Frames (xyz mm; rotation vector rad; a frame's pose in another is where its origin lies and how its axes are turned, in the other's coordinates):
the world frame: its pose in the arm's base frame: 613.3 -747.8 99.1 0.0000 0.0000 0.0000
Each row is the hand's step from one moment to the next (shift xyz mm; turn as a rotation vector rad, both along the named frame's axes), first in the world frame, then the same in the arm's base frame.
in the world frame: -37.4 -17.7 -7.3 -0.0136 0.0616 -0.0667
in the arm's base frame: -37.4 -17.7 -7.3 -0.0136 0.0616 -0.0667
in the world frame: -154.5 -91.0 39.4 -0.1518 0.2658 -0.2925
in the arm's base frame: -154.5 -91.0 39.4 -0.1518 0.2658 -0.2925
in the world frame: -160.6 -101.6 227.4 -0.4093 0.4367 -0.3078
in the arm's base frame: -160.6 -101.6 227.4 -0.4093 0.4367 -0.3078
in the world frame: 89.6 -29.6 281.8 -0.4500 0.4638 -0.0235
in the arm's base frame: 89.6 -29.6 281.8 -0.4500 0.4638 -0.0235
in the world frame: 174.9 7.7 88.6 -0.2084 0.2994 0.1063
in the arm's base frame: 174.9 7.7 88.6 -0.2084 0.2994 0.1063
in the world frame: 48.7 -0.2 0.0 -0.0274 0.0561 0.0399
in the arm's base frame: 48.7 -0.2 0.0 -0.0274 0.0561 0.0399
